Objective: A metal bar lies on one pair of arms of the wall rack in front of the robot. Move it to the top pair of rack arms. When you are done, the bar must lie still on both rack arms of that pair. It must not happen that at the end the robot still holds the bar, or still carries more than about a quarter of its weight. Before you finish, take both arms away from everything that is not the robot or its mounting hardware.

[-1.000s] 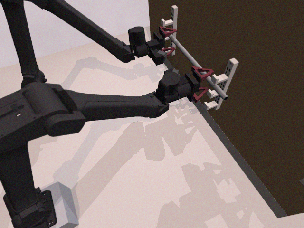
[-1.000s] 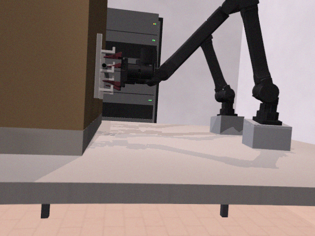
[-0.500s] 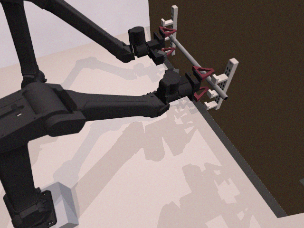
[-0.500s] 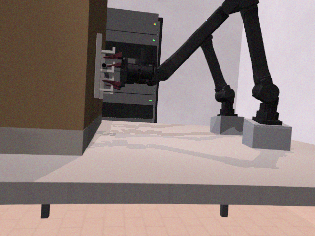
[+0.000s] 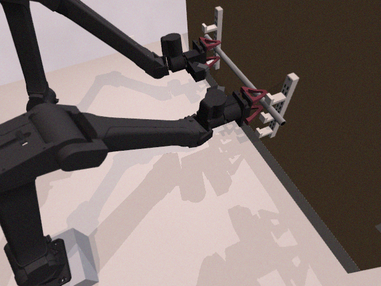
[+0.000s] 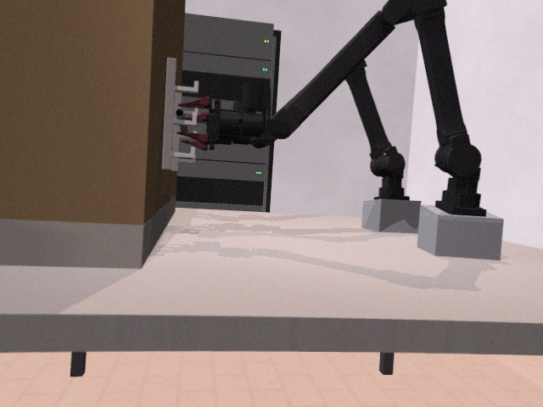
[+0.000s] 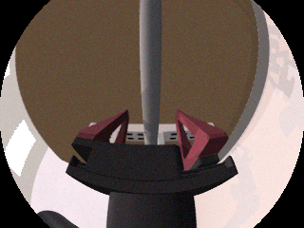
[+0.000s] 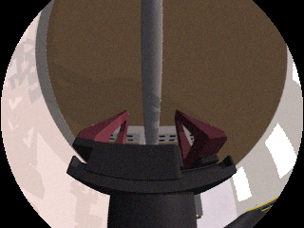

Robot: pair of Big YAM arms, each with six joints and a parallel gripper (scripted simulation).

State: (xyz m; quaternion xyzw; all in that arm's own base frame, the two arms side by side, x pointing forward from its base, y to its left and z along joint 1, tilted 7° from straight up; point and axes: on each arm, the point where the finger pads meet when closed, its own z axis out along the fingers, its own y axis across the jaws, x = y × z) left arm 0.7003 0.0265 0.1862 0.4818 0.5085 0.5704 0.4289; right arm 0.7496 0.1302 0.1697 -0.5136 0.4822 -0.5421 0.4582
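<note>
Right now the grey metal bar is 150 mm to the right of my left hand and 10 mm ahead of it. Also, from my left hand: brown wall 200 mm ahead, 180 mm to the right, 160 mm above.
My right gripper is now 15 cm to the right of the grey metal bar and 1 cm past it. The rest, counted from my right hand: brown wall (18 cm ahead, 16 cm above, 11 cm to the left).
</note>
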